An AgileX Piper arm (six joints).
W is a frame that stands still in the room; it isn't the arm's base.
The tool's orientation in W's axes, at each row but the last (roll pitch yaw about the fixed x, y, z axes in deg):
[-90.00, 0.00, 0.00]
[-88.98, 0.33, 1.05]
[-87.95, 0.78, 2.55]
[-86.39, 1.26, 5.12]
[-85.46, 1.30, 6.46]
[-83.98, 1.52, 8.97]
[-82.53, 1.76, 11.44]
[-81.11, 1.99, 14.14]
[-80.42, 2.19, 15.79]
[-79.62, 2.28, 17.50]
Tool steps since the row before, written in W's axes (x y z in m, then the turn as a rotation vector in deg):
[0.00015, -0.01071, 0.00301, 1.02, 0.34, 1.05]
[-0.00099, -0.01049, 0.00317, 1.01, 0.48, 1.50]
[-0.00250, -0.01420, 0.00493, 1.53, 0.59, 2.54]
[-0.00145, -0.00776, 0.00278, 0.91, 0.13, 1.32]
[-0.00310, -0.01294, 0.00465, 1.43, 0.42, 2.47]
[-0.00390, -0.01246, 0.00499, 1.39, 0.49, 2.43]
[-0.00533, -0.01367, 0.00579, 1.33, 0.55, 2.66]
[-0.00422, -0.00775, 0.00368, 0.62, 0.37, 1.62]
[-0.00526, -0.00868, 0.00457, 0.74, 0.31, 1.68]
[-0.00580, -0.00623, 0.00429, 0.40, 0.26, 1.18]
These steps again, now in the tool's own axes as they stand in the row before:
[0.00015, -0.00301, -0.01071, 1.02, -1.05, 0.34]
[-0.00120, -0.00335, -0.01041, 1.01, -1.50, 0.49]
[-0.00320, -0.00539, -0.01389, 1.52, -2.54, 0.61]
[-0.00220, -0.00321, -0.00741, 0.89, -1.33, 0.13]
[-0.00464, -0.00552, -0.01211, 1.41, -2.47, 0.45]
[-0.00593, -0.00603, -0.01113, 1.38, -2.43, 0.52]
[-0.00811, -0.00710, -0.01152, 1.33, -2.64, 0.62]
[-0.00611, -0.00443, -0.00587, 0.63, -1.59, 0.46]
[-0.00759, -0.00538, -0.00611, 0.73, -1.67, 0.38]
[-0.00757, -0.00468, -0.00341, 0.41, -1.15, 0.34]

